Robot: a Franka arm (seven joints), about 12 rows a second.
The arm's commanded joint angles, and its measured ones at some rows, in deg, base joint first. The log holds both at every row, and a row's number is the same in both.
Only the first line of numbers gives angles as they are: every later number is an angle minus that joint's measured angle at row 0.
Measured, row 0:
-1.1 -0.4 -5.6 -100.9 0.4 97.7 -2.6
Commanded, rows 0 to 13:
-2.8 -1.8 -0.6 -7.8 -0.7 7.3 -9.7
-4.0 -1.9 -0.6 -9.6 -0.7 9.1 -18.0
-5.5 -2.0 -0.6 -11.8 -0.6 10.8 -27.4
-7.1 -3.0 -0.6 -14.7 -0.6 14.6 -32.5
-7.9 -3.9 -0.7 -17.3 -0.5 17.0 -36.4
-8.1 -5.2 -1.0 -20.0 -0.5 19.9 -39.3
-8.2 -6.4 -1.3 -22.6 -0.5 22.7 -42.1
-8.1 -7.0 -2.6 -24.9 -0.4 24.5 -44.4
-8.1 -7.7 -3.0 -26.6 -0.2 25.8 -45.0
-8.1 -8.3 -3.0 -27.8 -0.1 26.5 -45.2
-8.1 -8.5 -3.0 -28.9 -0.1 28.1 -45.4
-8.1 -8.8 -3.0 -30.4 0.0 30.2 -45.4
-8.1 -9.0 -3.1 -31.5 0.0 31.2 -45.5
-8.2 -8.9 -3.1 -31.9 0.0 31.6 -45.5
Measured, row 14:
-8.2 -6.9 -2.9 -28.9 0.0 29.1 -44.7
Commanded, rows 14 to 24:
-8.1 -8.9 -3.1 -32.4 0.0 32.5 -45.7
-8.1 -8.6 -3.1 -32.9 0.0 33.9 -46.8
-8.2 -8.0 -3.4 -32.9 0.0 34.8 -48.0
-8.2 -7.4 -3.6 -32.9 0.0 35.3 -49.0
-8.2 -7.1 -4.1 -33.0 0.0 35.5 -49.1
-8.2 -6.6 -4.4 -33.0 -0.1 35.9 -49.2
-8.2 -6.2 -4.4 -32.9 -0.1 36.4 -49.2
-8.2 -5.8 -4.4 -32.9 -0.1 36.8 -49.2
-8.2 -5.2 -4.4 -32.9 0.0 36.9 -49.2
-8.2 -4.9 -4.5 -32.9 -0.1 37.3 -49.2
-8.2 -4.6 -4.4 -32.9 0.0 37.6 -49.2
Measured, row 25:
-8.2 -5.3 -4.2 -32.5 0.0 35.6 -48.3
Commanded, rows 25 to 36:
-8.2 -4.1 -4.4 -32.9 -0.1 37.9 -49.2
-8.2 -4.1 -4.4 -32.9 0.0 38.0 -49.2
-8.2 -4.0 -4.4 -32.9 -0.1 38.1 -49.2
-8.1 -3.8 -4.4 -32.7 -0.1 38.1 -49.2
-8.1 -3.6 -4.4 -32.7 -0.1 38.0 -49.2
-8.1 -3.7 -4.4 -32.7 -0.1 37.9 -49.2
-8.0 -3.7 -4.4 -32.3 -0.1 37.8 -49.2
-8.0 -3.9 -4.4 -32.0 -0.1 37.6 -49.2
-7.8 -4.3 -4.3 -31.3 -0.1 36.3 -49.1
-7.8 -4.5 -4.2 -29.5 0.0 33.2 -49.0
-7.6 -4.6 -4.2 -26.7 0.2 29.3 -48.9
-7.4 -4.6 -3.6 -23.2 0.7 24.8 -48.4
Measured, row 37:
-7.9 -4.2 -4.0 -29.0 0.0 31.9 -48.4
